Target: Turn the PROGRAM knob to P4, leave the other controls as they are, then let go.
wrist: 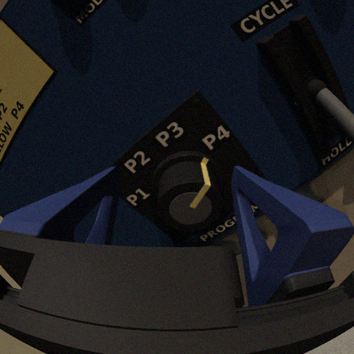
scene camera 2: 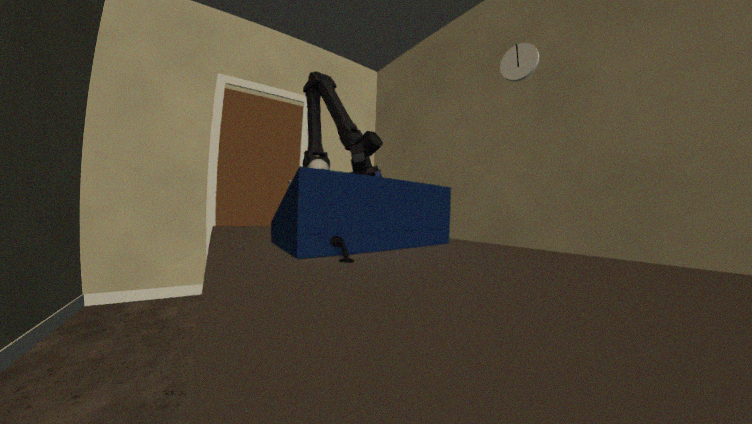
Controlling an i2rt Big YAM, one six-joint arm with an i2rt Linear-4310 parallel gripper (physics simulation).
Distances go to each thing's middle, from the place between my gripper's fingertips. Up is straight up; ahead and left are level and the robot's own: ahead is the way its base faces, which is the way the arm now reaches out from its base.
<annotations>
I see my gripper 8 cm short of the blue console [scene camera 2: 324,213], 3 cm to the left of it and 4 cm above it.
</annotations>
